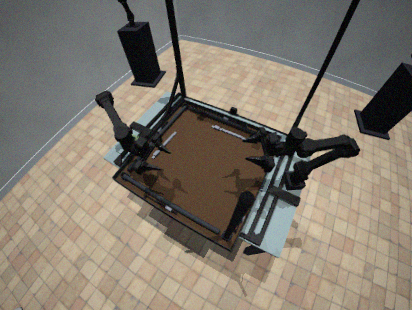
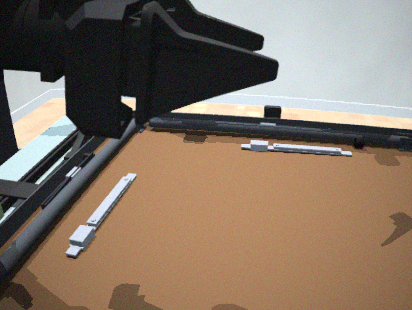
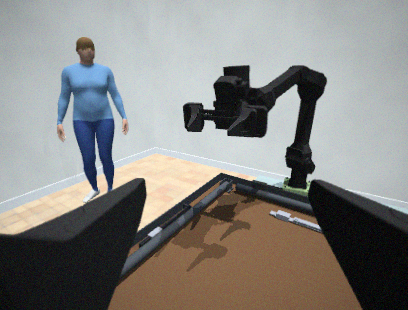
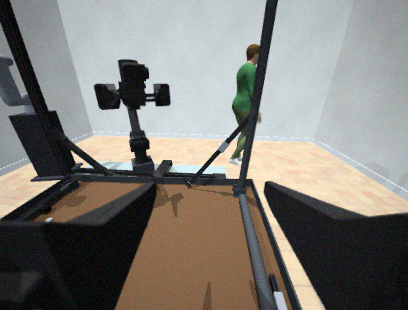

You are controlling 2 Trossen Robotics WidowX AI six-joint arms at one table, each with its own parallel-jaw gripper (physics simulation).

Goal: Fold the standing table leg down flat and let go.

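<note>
The table lies upside down, its brown underside (image 1: 210,150) (image 2: 225,215) (image 3: 260,270) (image 4: 195,250) facing up. Three dark legs stand upright: one at the back left (image 1: 174,45), one at the back right (image 1: 327,60) (image 4: 31,70), and one at the near right corner (image 1: 241,207) (image 4: 257,95), with a slanted brace (image 4: 212,157). A dark tube (image 1: 170,202) lies flat along the front edge. My right gripper (image 1: 164,160) (image 2: 270,55) (image 3: 207,131) (image 4: 211,187) is open above the left side, apart from the standing legs. My left gripper (image 1: 247,149) (image 3: 228,187) (image 4: 139,96) is open above the right side.
Two silver bars (image 2: 111,202) (image 2: 305,149) lie on the underside. Dark pedestals (image 1: 141,55) (image 1: 387,102) stand beyond the table. A person in blue (image 3: 90,95) and a person in green (image 4: 245,90) stand on the floor beyond.
</note>
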